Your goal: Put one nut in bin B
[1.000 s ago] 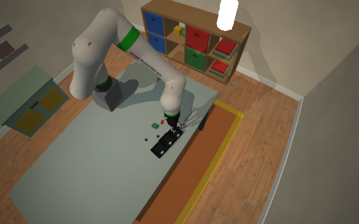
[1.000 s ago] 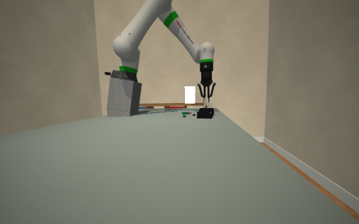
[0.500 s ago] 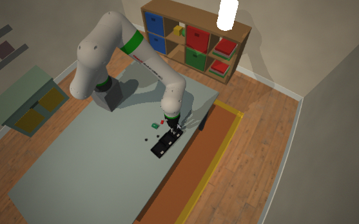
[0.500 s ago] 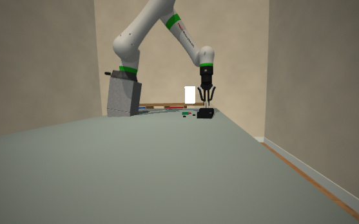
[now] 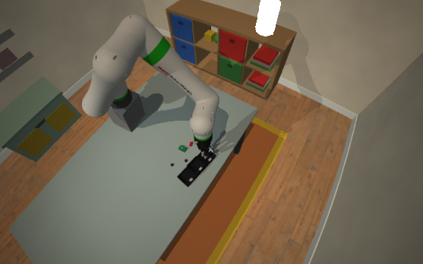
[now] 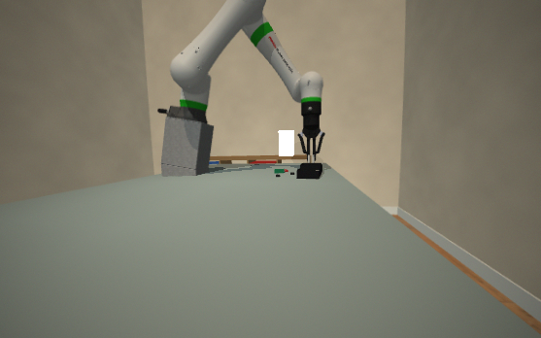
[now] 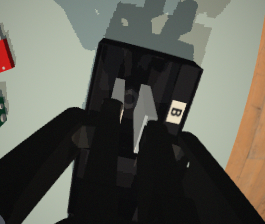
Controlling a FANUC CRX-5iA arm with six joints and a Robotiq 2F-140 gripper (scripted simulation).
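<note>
My hand is 13 cm past the small red part, 2 cm to the right of it and 5 cm above it. Round my hand: green part 14 cm behind, 4 cm to the right, 4 cm below.
</note>
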